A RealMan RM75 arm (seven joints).
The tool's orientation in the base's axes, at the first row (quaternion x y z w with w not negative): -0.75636 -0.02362 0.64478 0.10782
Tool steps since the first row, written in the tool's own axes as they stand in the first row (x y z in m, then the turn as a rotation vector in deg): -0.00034 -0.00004 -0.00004 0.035 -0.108 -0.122; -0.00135 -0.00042 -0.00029 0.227 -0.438 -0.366; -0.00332 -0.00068 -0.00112 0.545 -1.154 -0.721; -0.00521 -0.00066 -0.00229 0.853 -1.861 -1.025; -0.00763 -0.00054 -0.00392 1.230 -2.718 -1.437; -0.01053 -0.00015 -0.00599 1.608 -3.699 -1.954; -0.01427 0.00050 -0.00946 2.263 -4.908 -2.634; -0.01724 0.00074 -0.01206 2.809 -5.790 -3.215; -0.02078 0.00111 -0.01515 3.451 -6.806 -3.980; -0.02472 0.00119 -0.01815 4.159 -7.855 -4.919; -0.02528 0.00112 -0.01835 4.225 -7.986 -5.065; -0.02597 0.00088 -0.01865 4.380 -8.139 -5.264
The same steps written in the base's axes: -0.00001 -0.00003 0.00034 0.137 0.095 0.005; 0.00010 0.00014 0.00143 0.442 0.418 -0.082; 0.00061 -0.00007 0.00352 0.917 1.125 -0.201; 0.00144 -0.00057 0.00552 1.340 1.829 -0.319; 0.00262 -0.00133 0.00808 1.896 2.676 -0.459; 0.00413 -0.00249 0.01112 2.567 3.631 -0.560; 0.00683 -0.00424 0.01512 3.468 4.835 -0.863; 0.00886 -0.00533 0.01834 4.221 5.713 -1.138; 0.01126 -0.00672 0.02215 5.183 6.715 -1.453; 0.01353 -0.00789 0.02639 6.331 7.738 -1.800; 0.01364 -0.00794 0.02698 6.498 7.858 -1.818; 0.01385 -0.00787 0.02774 6.735 8.008 -1.910
